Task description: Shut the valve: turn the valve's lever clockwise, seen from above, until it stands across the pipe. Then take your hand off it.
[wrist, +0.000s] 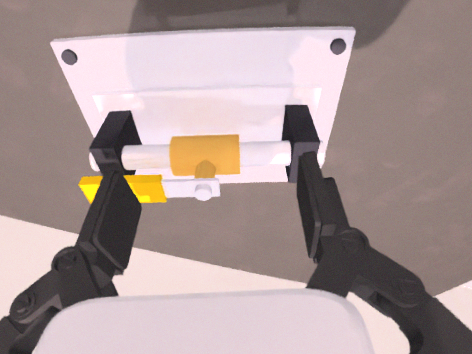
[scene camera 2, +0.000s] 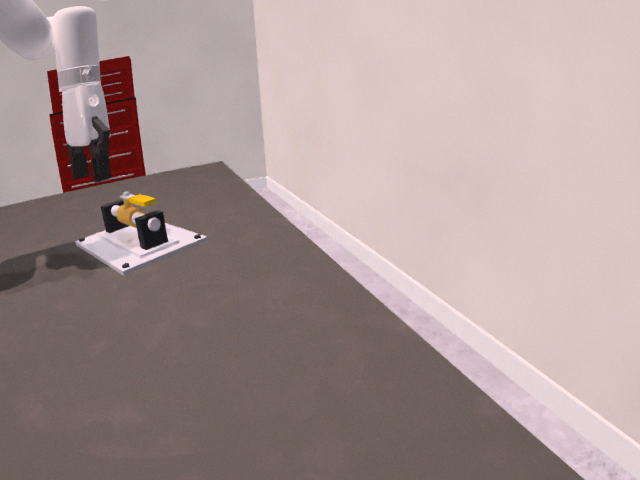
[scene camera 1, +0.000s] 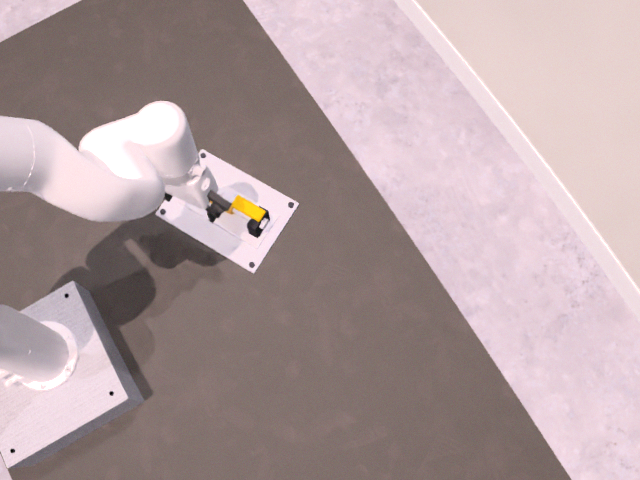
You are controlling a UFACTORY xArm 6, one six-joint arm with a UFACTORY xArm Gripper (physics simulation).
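The valve has an orange body [scene camera 2: 126, 217] [wrist: 205, 155] on a white pipe [wrist: 265, 153] held between two black supports. Its yellow-gripped lever [scene camera 1: 248, 207] [scene camera 2: 142, 199] [wrist: 147, 189] lies along the pipe, pointing to one support. My gripper [scene camera 1: 190, 204] [scene camera 2: 91, 178] [wrist: 212, 180] is open, with nothing between its fingers. In scene camera 2 it hangs above the level of the lever, to the left of it, apart from it. In the wrist view the left finger covers part of the yellow grip. In scene camera 1 the gripper hides the pipe's far end.
The valve's white base plate [scene camera 1: 279, 217] [scene camera 2: 103, 246] [wrist: 200, 60] rests on the dark table [scene camera 1: 361, 335] [scene camera 2: 310, 361]. Black supports [scene camera 1: 255, 227] [scene camera 2: 149, 240] [wrist: 300, 117] rise from it. My arm's base block [scene camera 1: 87, 397] stands at lower left. A red cabinet [scene camera 2: 124, 142] stands behind the table.
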